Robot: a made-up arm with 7 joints. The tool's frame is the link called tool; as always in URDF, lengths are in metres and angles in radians. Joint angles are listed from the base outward.
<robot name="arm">
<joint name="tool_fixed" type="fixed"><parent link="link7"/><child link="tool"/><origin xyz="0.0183 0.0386 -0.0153" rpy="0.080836 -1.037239 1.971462"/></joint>
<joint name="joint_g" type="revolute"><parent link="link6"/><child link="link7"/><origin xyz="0.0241 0.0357 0.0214" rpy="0 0 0"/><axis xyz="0 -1 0"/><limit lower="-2.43" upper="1.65"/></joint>
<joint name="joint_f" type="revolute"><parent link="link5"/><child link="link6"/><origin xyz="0.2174 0.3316 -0.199" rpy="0 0 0"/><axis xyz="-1 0 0"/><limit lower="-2.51" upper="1.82"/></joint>
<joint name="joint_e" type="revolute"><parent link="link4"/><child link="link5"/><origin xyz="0.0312 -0.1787 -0.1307" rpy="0 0 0"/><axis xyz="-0.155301 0.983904 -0.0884"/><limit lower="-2.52" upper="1.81"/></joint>
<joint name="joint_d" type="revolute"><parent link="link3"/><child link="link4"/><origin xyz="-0.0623 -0.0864 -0.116" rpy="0 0 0"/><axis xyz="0 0 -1"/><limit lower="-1.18" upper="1.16"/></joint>
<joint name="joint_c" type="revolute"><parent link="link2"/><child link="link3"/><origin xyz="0.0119 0.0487 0.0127" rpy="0 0 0"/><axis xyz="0 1 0"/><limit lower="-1.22" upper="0.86"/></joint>
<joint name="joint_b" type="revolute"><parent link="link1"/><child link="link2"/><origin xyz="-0.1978 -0.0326 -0.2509" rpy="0 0 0"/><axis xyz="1 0 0"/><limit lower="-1.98" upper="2.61"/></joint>
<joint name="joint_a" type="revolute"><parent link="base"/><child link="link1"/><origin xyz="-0.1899 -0.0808 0.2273" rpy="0 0 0"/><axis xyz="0.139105 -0.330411 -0.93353"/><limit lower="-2.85" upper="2.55"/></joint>
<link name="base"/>
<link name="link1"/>
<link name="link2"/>
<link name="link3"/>
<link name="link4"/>
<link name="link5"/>
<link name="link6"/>
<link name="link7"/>
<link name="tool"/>
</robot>
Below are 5 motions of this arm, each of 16 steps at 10 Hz.
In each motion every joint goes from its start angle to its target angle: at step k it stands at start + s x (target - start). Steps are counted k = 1, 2, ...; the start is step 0. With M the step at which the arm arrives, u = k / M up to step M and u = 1 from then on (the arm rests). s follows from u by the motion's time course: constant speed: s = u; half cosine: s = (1 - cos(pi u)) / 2; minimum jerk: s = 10 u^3 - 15 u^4 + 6 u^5.
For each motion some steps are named. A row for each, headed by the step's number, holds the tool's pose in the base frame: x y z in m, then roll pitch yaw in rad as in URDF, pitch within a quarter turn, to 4 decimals.
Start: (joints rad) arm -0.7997 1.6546 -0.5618 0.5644 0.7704 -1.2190 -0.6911
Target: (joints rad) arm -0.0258 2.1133 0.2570 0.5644 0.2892 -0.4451 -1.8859
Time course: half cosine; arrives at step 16
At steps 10, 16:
10: -0.2898 0.3195 0.1790 -1.6424 0.4601 0.3240
16: -0.2941 0.3073 0.2575 -1.5666 -0.0972 0.4261

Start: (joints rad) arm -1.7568 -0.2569 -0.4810 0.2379 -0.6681 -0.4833 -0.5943
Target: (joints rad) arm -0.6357 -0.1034 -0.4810 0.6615 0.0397 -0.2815 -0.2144
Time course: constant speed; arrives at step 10
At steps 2, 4, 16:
2: -0.2902 -0.0463 -0.1449 -0.7970 -1.2873 -1.9933
4: -0.2114 -0.0112 -0.1919 -0.5931 -1.2864 -2.5639
16: 0.0045 -0.0747 -0.3020 -0.4991 -1.2801 2.5511

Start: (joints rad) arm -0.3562 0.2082 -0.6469 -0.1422 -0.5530 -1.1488 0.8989
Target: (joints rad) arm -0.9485 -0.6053 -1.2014 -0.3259 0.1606 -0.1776 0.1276
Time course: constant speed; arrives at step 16
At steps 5, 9, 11, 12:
5: -0.1955 0.1181 -0.0836 -1.4703 0.0890 -2.2761
9: -0.2141 0.1365 -0.1551 -0.9909 -0.1778 -2.2777
11: -0.2207 0.1384 -0.1923 -0.7328 -0.2615 -2.3329
12: -0.2228 0.1378 -0.2104 -0.6000 -0.2854 -2.3706

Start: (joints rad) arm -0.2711 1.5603 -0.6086 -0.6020 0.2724 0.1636 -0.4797
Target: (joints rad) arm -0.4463 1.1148 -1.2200 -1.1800 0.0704 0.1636 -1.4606
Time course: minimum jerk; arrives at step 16
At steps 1, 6, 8, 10, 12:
1: -0.1701 0.3317 0.2122 -1.9864 -0.9411 -1.8536
6: -0.1656 0.3324 0.1714 -1.6362 -1.1815 -2.0910
8: -0.1673 0.3325 0.1355 -0.9298 -1.3314 -2.7254
10: -0.1717 0.3311 0.0966 0.1039 -1.2745 2.5728
12: -0.1755 0.3281 0.0647 0.4824 -1.1168 2.2128

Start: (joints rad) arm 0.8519 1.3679 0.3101 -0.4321 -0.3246 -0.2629 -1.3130
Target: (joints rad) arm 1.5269 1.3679 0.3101 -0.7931 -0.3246 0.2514 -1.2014
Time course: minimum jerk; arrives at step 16
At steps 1, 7, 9, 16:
1: -0.0664 0.2977 0.2418 -1.6832 -0.6954 -1.7440
7: -0.0094 0.3007 0.2826 -1.5414 -0.7473 -2.2334
9: 0.0285 0.2982 0.3053 -1.4630 -0.7463 -2.5392
16: 0.0969 0.2828 0.3406 -1.3786 -0.7053 -3.0294

